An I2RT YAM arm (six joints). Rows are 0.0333 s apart.
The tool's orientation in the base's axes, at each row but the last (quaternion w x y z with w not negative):
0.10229, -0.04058, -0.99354, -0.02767
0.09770, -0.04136, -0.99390, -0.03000
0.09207, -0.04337, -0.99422, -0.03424
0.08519, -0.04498, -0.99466, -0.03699
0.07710, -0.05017, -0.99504, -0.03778
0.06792, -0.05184, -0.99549, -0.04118
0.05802, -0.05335, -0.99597, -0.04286
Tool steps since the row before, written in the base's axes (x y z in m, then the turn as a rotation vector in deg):
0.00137, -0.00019, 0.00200, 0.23, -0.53, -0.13
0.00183, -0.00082, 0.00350, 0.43, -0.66, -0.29
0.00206, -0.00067, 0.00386, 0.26, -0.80, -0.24
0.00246, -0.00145, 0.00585, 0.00, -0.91, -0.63
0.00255, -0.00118, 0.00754, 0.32, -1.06, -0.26
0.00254, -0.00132, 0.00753, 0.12, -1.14, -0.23
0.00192, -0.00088, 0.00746, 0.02, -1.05, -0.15
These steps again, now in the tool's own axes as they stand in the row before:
-0.00094, 0.00002, -0.00224, -0.29, -0.51, 0.05
-0.00116, -0.00047, -0.00383, -0.53, -0.63, 0.16
-0.00135, -0.00024, -0.00421, -0.36, -0.79, 0.13
-0.00152, -0.00082, -0.00628, -0.18, -0.95, 0.55
-0.00143, -0.00039, -0.00791, -0.46, -1.04, 0.12
-0.00158, -0.00047, -0.00789, -0.26, -1.13, 0.11
-0.00109, -0.00007, -0.00768, -0.14, -1.05, 0.05

